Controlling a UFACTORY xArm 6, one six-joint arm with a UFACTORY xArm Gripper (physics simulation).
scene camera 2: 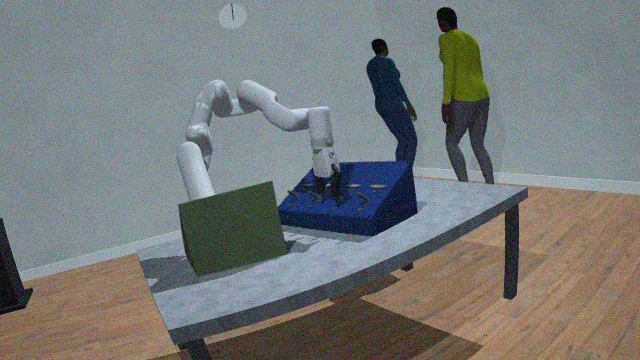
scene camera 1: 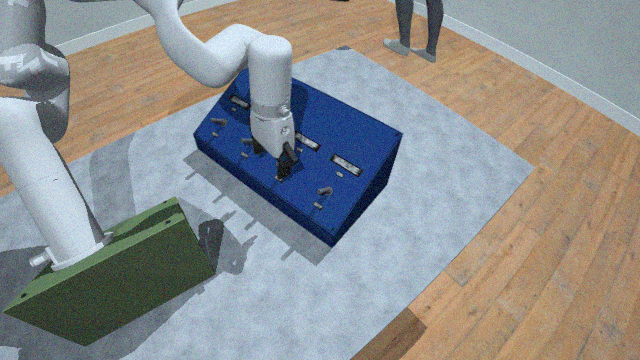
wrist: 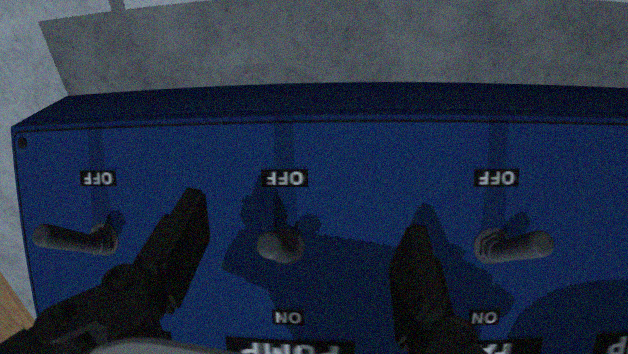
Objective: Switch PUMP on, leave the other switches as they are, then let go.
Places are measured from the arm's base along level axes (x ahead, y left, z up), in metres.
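Where they show: gripper, between the fingertips: [scene camera 2: 328, 194] [scene camera 1: 271, 163] [wrist: 303, 230]; arm's base, origin of its link: [scene camera 2: 209, 220] [scene camera 1: 84, 252].
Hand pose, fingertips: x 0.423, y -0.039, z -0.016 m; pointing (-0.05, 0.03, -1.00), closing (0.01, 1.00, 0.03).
Note:
Each offset is from my fingertips to the top centre of the thing. "spot": to the spot under its first point. Level surfaces: height alone.
The blue switch panel [scene camera 1: 345, 125] [scene camera 2: 385, 180] [wrist: 200, 145] slopes on the table. My gripper [scene camera 1: 270, 164] [scene camera 2: 328, 195] [wrist: 303, 230] is open, its two black fingers low over the panel. In the wrist view the grey PUMP lever @[spot: dx +0.006, dy -0.008, dz +0.005 m] [wrist: 281, 246] stands between the fingers, nearer the left one, with space on both sides. It points towards the camera, so its tilt is hard to tell. The PUMP nameplate @[spot: dx +0.100, dy +0.003, dz +0.004 m] [wrist: 290, 347] is cut off by the lower edge. The VALVE lever @[dx +0.044, dy -0.129, dz +0.009 m] [wrist: 70, 239] [scene camera 1: 325, 191] is outside the left finger, the FAN lever @[spot: dx -0.003, dy +0.100, dz -0.003 m] [wrist: 515, 246] outside the right.
The LAMP lever @[spot: dx -0.016, dy +0.220, dz -0.008 m] [scene camera 1: 218, 121] is at the panel's far end in scene camera 1. A green block-shaped housing [scene camera 1: 120, 280] [scene camera 2: 230, 230] stands around the arm's base on the grey table @[dz -0.123 m] [scene camera 1: 400, 210] [scene camera 2: 450, 215]. Two people [scene camera 2: 390, 95] [scene camera 2: 465, 70] stand beyond the table.

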